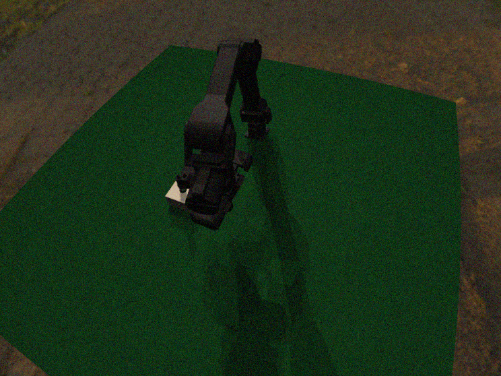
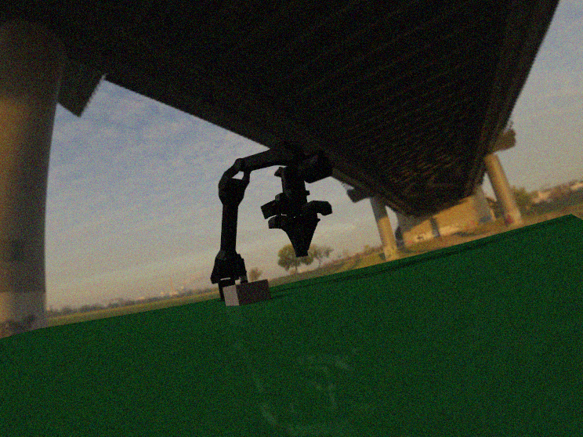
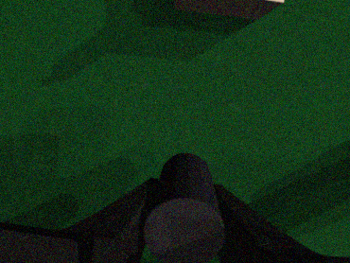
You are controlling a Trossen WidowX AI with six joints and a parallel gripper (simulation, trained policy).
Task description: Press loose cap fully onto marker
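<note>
My gripper tip is now 15 cm to the left of the pale holder block, 7 cm above it and 3 cm past it. From my gripper tip the other things lie so: dark cap (1 cm above).
</note>
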